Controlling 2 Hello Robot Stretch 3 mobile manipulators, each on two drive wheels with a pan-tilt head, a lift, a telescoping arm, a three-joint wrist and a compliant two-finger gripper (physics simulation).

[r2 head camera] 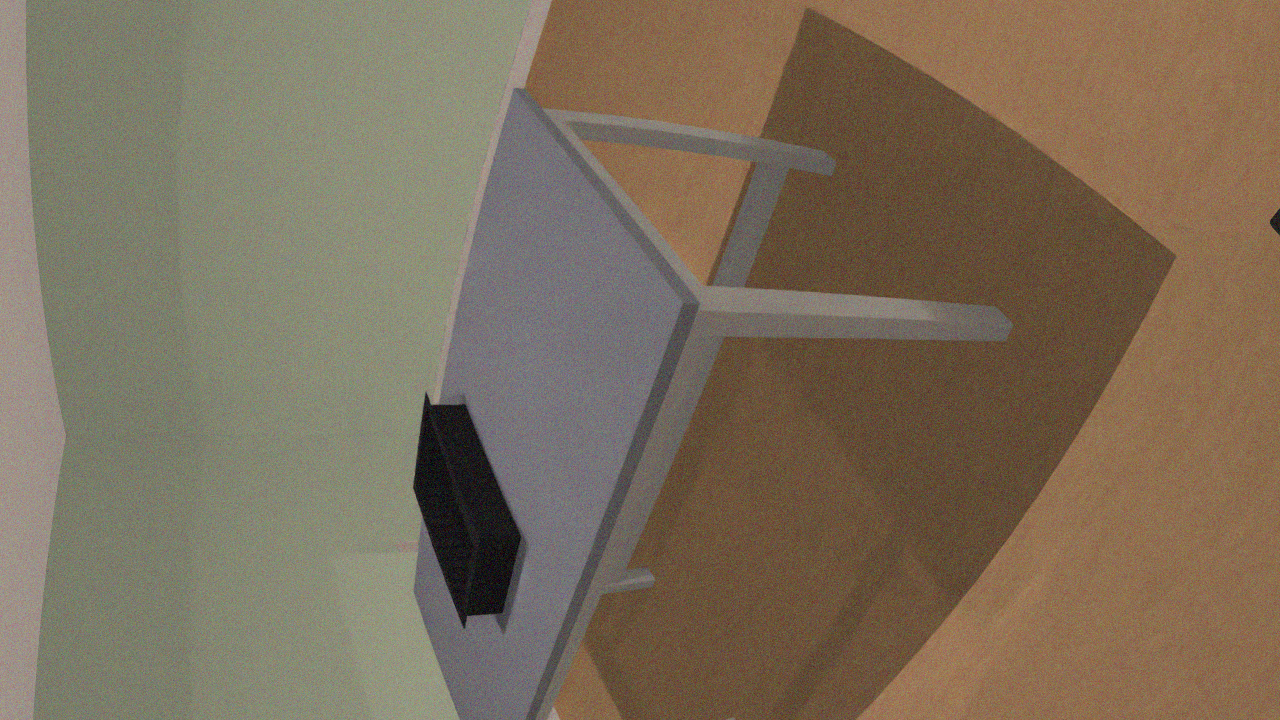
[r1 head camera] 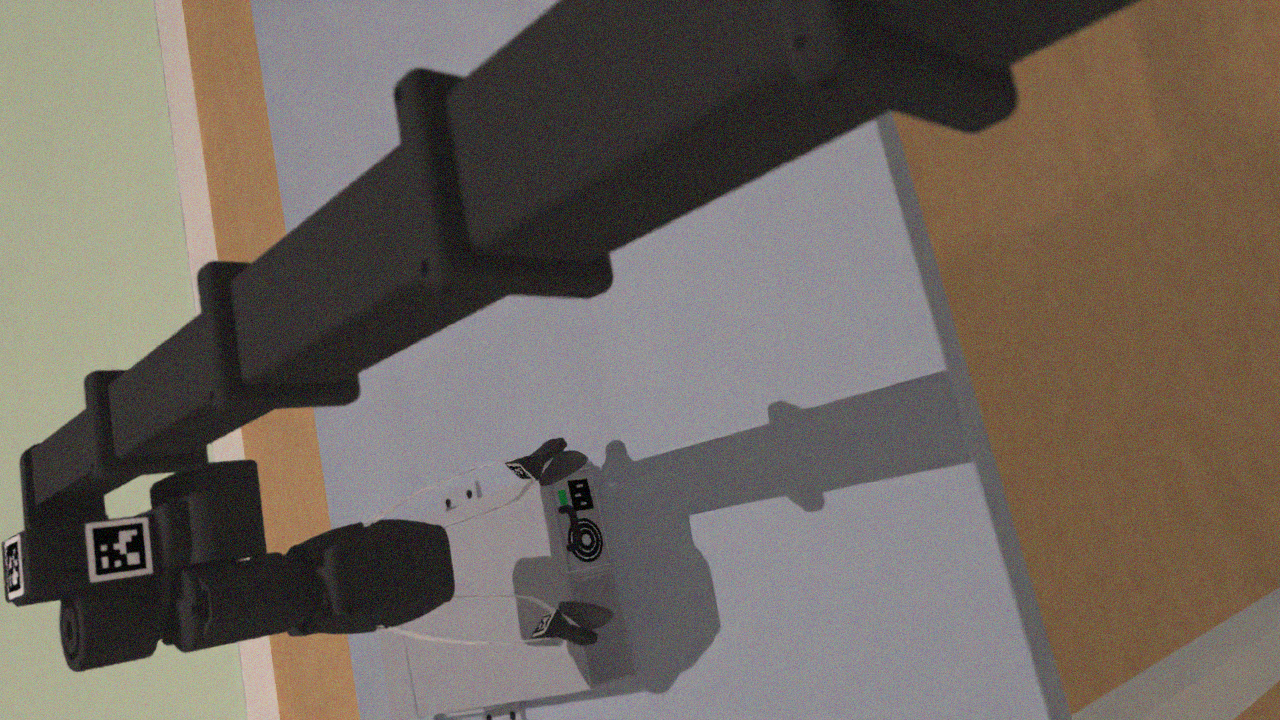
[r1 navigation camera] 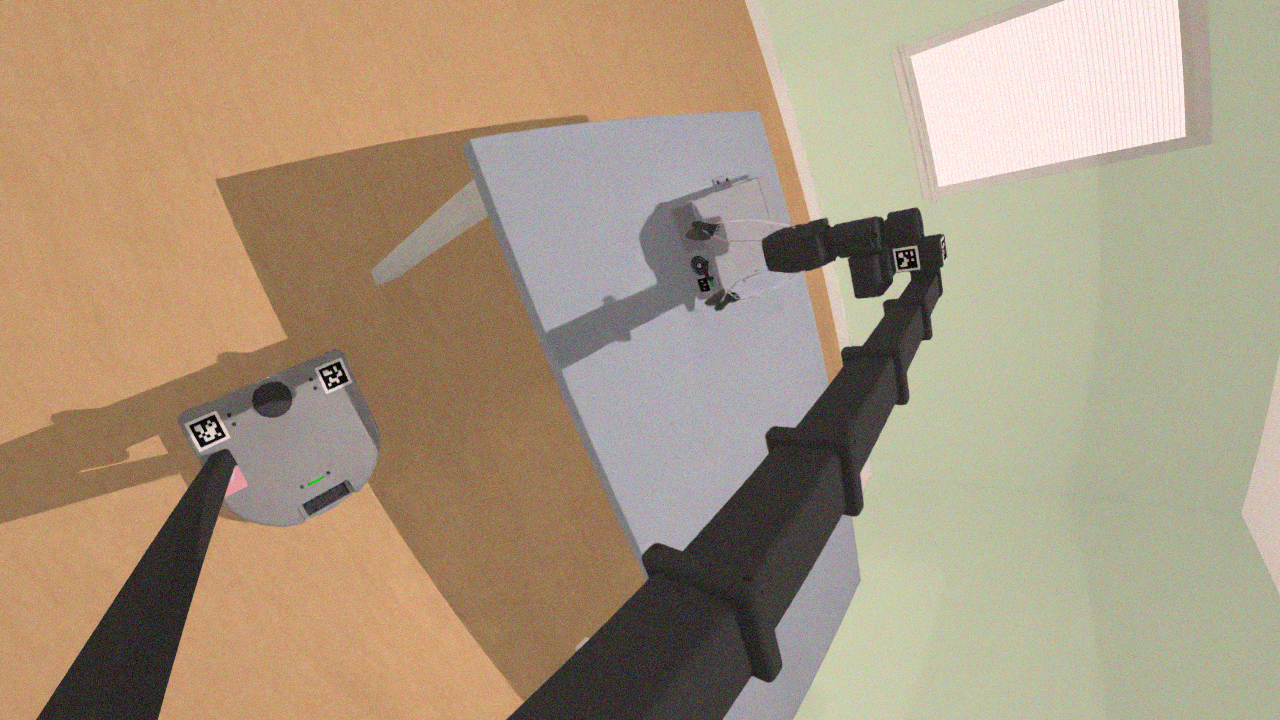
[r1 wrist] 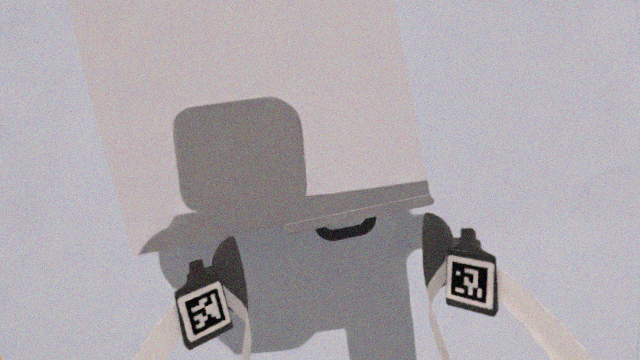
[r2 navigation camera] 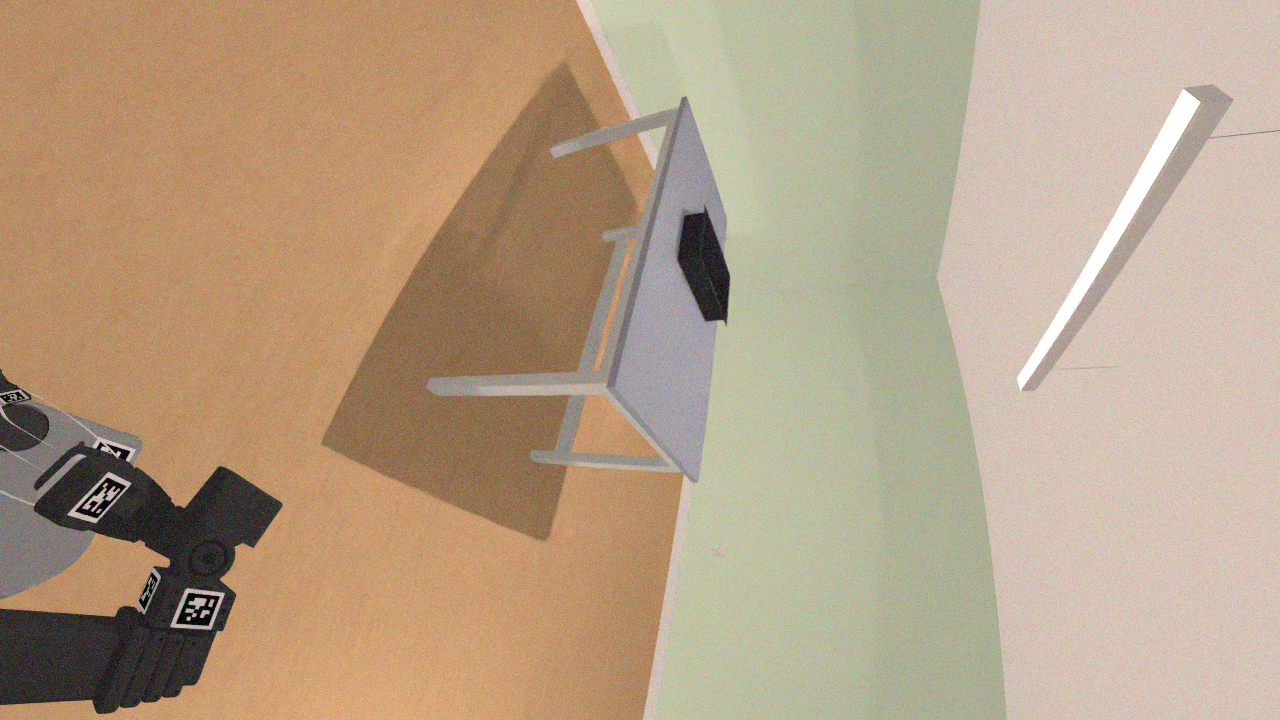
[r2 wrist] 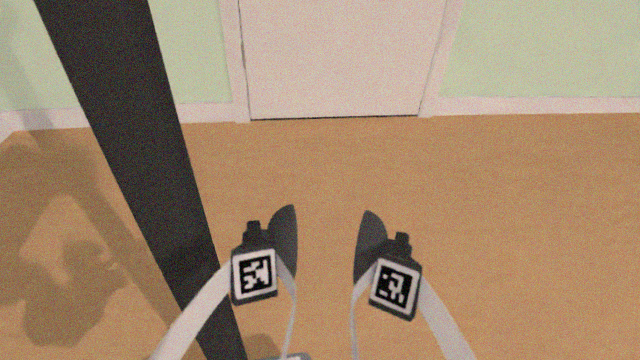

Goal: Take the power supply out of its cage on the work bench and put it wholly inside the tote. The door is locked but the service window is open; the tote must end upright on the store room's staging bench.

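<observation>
The cage's pale roof (r1 head camera: 483, 573) (r1 navigation camera: 747, 201) (r1 wrist: 350, 100) shows on the blue-grey work bench (r1 head camera: 805, 313) (r1 navigation camera: 626, 429) (r1 wrist: 550, 100). At its front shows the power supply (r1 head camera: 586, 540) (r1 navigation camera: 699, 265), with black fan rings and a green mark. A dark handle (r1 wrist: 346, 231) shows just below the roof's front edge. The r1 gripper (r1 head camera: 572, 546) (r1 navigation camera: 712, 265) (r1 wrist: 334, 245) is open, its fingertips spread above this front end. The black tote (r2 head camera: 487, 510) (r2 navigation camera: 702, 268) stands upright on the staging bench (r2 head camera: 572, 295) (r2 navigation camera: 662, 358). The r2 gripper (r2 wrist: 327, 240) is open and empty, away from the tote.
The r1 arm (r1 navigation camera: 751, 537) reaches across the work bench from its base (r1 navigation camera: 286, 447). A bright framed panel (r1 navigation camera: 1056, 89) is in the wall beyond. The r2 wrist view shows a closed pale door (r2 wrist: 340, 60) and a dark mast (r2 wrist: 135, 150). A lamp (r2 navigation camera: 1109, 241) hangs overhead.
</observation>
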